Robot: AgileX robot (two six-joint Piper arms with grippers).
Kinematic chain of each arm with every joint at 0, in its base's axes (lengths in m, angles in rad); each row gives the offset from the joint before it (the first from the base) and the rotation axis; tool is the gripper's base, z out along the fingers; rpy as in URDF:
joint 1: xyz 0 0 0.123 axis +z
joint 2: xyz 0 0 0 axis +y
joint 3: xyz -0.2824 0 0.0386 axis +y
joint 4: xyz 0.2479 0 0.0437 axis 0.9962 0 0.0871
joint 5: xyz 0 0 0 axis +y
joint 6: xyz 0.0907 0 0.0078 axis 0.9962 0 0.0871
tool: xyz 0 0 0 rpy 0 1.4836 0
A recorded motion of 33 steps. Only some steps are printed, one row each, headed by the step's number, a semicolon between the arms.
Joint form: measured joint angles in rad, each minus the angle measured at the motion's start. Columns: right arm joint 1, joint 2, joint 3, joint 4, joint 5, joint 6; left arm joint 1, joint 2, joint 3, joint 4, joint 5, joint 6.
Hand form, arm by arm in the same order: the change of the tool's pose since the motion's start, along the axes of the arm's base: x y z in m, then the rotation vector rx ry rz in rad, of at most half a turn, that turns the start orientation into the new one. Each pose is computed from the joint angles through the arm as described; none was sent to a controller.
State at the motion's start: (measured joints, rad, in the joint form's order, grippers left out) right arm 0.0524 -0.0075 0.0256 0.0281 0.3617 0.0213; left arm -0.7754 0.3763 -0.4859 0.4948 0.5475 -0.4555
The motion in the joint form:
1: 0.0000 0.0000 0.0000 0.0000 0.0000 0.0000; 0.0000 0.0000 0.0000 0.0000 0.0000 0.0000
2: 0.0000 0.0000 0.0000 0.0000 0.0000 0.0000; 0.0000 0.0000 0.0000 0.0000 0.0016 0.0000
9: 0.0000 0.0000 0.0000 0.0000 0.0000 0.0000; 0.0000 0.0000 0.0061 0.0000 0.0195 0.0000
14: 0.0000 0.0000 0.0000 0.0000 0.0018 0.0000; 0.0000 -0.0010 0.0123 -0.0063 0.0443 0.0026
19: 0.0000 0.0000 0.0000 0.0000 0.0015 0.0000; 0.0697 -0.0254 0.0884 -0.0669 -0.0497 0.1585
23: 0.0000 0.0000 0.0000 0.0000 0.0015 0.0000; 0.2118 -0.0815 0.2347 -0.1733 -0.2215 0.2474
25: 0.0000 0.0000 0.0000 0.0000 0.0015 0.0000; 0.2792 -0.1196 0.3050 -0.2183 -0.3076 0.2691
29: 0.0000 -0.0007 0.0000 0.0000 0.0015 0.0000; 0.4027 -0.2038 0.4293 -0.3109 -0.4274 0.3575
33: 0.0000 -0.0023 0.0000 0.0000 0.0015 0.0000; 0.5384 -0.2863 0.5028 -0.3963 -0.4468 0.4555
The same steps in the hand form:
1: 0.0000 0.0000 0.0000 0.0000 0.0000 0.0000; 0.0000 0.0000 0.0000 0.0000 0.0000 0.0000
2: 0.0000 0.0000 0.0000 0.0000 0.0000 0.0000; 0.0000 0.0001 -0.0001 0.0009 0.0011 0.0007
9: 0.0000 0.0000 0.0000 0.0000 0.0000 0.0000; 0.0002 0.0008 -0.0035 0.0150 0.0179 0.0091
14: 0.0000 0.0000 -0.0002 -0.0001 0.0018 0.0001; 0.0001 0.0018 -0.0074 0.0302 0.0419 0.0185
19: 0.0000 0.0000 -0.0001 -0.0001 0.0015 0.0000; 0.0001 0.0012 -0.0245 0.0989 -0.0176 -0.0104
23: 0.0000 0.0000 -0.0001 -0.0001 0.0015 0.0000; -0.0004 0.0044 -0.0566 0.0530 -0.0516 0.0361
25: 0.0000 0.0000 -0.0001 -0.0001 0.0015 0.0000; -0.0017 0.0073 -0.0705 0.0089 -0.0798 0.0736
29: -0.0001 0.0000 -0.0001 0.0000 0.0008 0.0000; -0.0055 0.0146 -0.0966 -0.0261 -0.1417 0.1561
33: -0.0002 0.0000 0.0000 0.0000 -0.0008 0.0000; -0.0090 0.0241 -0.1146 -0.0166 -0.1725 0.2774

